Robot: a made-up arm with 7 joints.
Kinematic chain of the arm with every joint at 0, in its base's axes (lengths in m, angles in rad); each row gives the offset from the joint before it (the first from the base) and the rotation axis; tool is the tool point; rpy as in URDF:
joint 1: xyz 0 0 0.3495 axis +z
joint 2: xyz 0 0 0 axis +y
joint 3: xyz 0 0 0.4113 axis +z
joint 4: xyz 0.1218 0 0 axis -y
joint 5: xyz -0.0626 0 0.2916 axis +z
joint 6: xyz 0 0 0 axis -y
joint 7: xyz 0.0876 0 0 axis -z
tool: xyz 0 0 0 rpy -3.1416 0 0
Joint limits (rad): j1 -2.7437..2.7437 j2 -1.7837..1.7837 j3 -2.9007..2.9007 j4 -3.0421..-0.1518 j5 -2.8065..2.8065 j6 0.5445..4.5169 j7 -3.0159..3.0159
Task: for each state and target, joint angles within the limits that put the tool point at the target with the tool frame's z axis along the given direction. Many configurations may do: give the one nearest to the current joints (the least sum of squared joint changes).
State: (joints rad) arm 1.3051 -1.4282 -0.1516 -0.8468 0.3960 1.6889 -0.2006
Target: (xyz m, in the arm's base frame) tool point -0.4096 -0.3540 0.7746 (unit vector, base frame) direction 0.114 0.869 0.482
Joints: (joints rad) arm 0.8127 -1.7054 0.1588 -1.6700 0.5574 2.1326 -0.2006
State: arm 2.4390 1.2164 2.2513 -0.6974 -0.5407 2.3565 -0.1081
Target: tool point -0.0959 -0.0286 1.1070 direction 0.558 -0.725 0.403
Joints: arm 2.7437 0.6315 2.8985 -1.1915 -0.4336 2.5704 -0.1081
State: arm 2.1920 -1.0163 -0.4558 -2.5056 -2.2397 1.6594 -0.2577
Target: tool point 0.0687 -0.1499 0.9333 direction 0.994 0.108 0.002
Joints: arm 1.9657 -1.2424 0.0220 -1.9205 -1.7910 1.3739 -0.2577
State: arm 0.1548 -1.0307 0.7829 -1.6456 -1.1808 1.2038 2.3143
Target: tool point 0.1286 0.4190 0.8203 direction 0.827 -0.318 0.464
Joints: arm 0.0337 -0.3244 0.9274 -1.7504 -1.8059 1.8126 2.3143
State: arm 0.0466 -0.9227 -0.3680 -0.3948 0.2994 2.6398 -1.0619
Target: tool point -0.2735 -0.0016 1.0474 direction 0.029 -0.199 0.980
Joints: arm -0.2954 -0.6597 -0.2348 -0.8295 0.3194 3.2100 -1.0619
